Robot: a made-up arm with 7 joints.
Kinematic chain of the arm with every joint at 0, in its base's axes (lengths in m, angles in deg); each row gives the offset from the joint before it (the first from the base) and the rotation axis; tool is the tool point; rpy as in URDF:
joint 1: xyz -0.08 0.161 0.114 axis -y
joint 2: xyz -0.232 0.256 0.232 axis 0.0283 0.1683 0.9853
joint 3: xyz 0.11 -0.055 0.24 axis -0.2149 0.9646 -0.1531
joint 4: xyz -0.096 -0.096 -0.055 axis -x
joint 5: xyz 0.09 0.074 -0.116 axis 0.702 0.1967 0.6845
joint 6: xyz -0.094 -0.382 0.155 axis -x
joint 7: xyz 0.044 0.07 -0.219 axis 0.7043 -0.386 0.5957
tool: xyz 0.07 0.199 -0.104 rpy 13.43 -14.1 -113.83
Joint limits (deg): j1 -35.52..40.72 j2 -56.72..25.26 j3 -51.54..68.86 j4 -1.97..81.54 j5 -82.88..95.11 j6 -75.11..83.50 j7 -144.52..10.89
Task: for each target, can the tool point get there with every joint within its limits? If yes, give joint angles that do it. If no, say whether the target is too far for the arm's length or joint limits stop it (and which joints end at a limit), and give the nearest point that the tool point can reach.
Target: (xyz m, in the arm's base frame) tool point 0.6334 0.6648 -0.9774
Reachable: no: joint limits stop it (at a limit: joint 1, joint 2, joint 5, joint 6) | nearest point 0.4457 0.5433 -0.3874 | short by 0.631 m
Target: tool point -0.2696 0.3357 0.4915
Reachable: yes | joints -5.22 -31.90 32.40 21.19 21.97 -63.05 -48.20
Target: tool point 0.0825 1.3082 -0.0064
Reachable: no: joint limits stop it (at a limit: joint 1, joint 2, joint 4, joint 5) | nearest point 0.2148 1.0042 0.0106 | short by 0.332 m
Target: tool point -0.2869 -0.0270 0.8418
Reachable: yes | joints -17.41 -5.71 2.03 66.14 -43.10 -7.01 -101.25
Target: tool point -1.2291 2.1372 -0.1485
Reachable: no: too far | nearest point -0.8432 0.9700 0.1333 | short by 1.261 m
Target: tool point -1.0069 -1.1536 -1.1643
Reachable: no: too far | nearest point -0.7751 -0.3797 -0.3930 | short by 1.117 m
